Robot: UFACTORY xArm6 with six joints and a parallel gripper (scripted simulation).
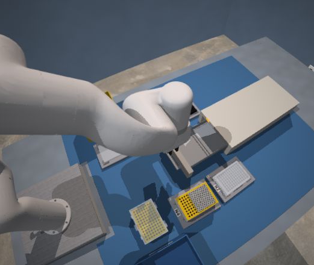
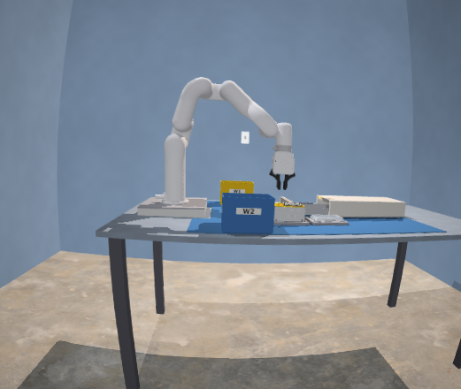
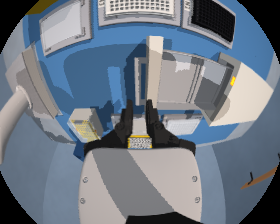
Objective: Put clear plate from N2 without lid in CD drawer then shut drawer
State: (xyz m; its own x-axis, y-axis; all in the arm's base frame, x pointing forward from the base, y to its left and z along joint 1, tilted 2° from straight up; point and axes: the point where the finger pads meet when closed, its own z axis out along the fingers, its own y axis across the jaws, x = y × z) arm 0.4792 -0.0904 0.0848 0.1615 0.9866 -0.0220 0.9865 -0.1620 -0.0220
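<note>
My hand is 21 cm to the left of the work nest N2, 13 cm short of it and 13 cm above it. Also, from my hand: white plate: 19 cm to the left, 12 cm below, 3 cm ahead; then black plate: 20 cm ahead, 16 cm to the left, 12 cm below; then drawer: 13 cm ahead, 11 cm below, 2 cm to the right.
</note>
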